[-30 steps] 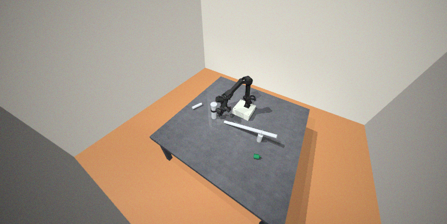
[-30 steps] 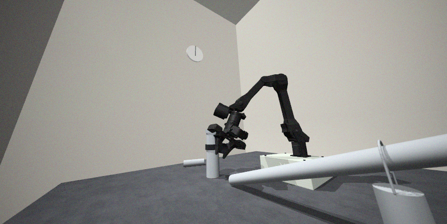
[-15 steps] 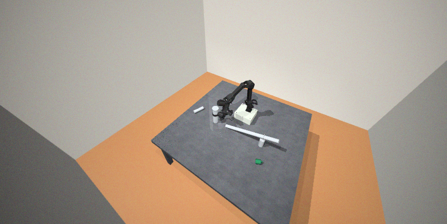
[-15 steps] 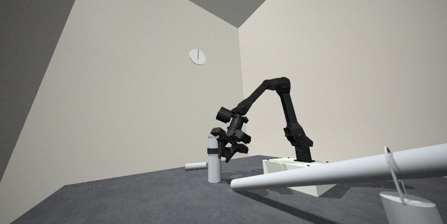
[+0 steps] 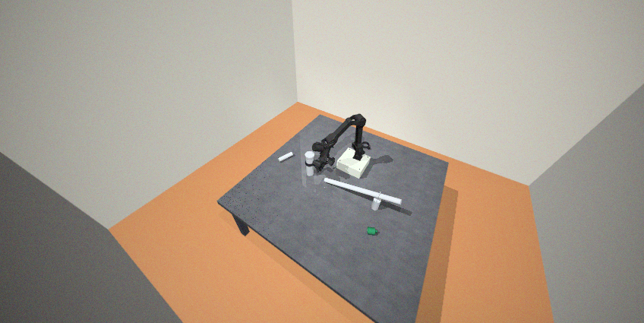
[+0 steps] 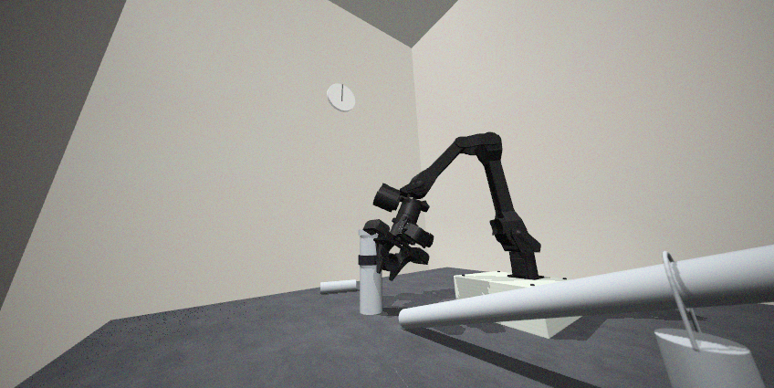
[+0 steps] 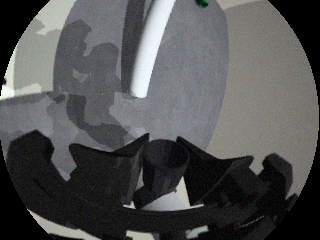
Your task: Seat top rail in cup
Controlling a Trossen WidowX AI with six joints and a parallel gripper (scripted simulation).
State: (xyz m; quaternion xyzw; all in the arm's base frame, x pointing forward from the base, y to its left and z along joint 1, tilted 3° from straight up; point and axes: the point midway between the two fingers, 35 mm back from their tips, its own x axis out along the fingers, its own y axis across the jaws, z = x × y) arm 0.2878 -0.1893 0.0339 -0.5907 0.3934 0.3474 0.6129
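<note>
Now: gripper tip 2 cm past the dark rail-end cup, 2 cm to the left of it and 3 cm below it. The rest, counted from my gripper tip: short white tube 6 cm behind, 35 cm to the right, 8 cm below; short line post 2 cm ahead, 44 cm to the left, 1 cm above; green piece 19 cm ahead, 49 cm to the left, 7 cm below.
</note>
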